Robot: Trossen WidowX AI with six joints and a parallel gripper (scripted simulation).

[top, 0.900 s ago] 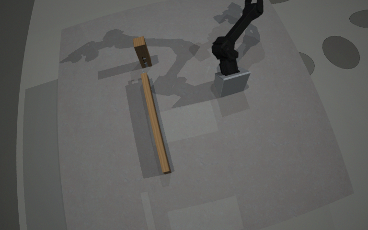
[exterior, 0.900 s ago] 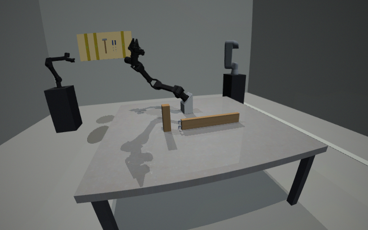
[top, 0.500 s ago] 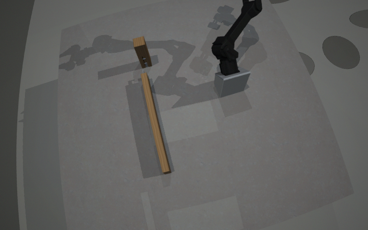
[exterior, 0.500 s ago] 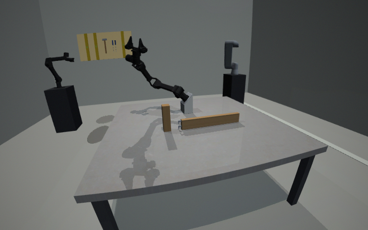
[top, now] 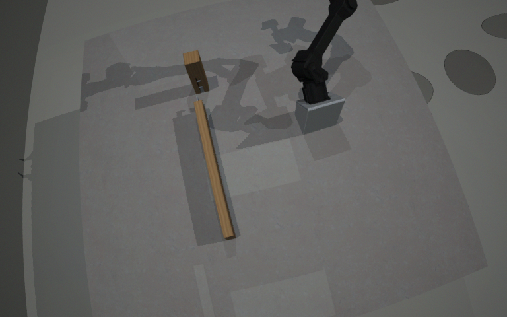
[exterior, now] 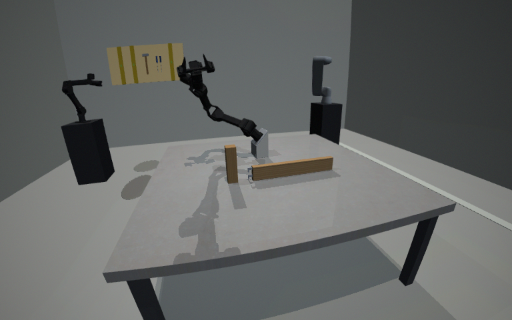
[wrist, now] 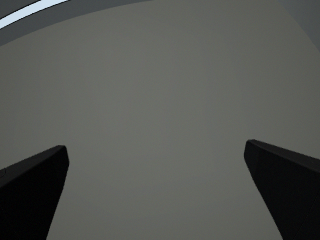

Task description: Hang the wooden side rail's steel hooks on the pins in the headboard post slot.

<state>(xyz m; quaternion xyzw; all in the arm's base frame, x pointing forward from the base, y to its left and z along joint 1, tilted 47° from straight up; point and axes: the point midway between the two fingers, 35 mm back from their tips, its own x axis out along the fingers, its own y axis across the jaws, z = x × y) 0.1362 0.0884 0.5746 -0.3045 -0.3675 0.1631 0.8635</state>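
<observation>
The headboard post is 170 mm ahead of my gripper tip, 130 mm to the left of it and 520 mm below it.
</observation>
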